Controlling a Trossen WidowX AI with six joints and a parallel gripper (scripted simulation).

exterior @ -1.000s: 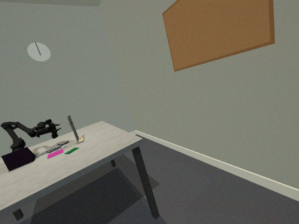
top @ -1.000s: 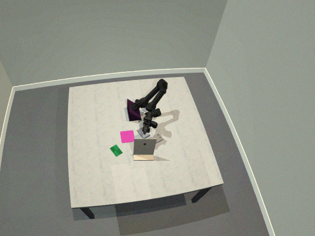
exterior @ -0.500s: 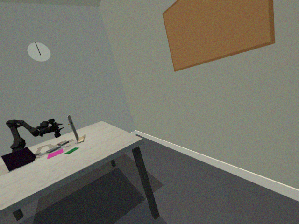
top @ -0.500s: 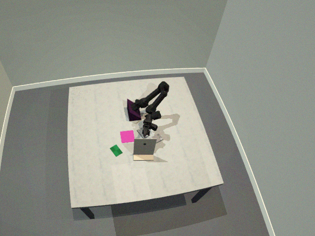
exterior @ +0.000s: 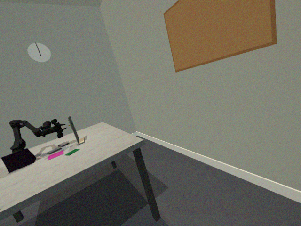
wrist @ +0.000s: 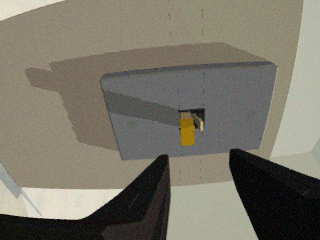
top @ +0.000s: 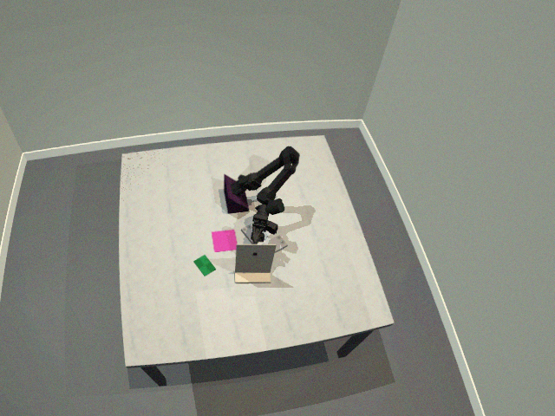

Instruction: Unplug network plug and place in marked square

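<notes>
The network plug is 40 mm ahead of my gripper tip and 10 mm to the right of it. Round my gripper tip: grey upright panel (70 mm below, 60 mm ahead, 20 mm to the right); then marked square (200 mm below, 160 mm behind, 100 mm to the right); then green flat card (230 mm to the right, 200 mm below, 50 mm behind).
</notes>
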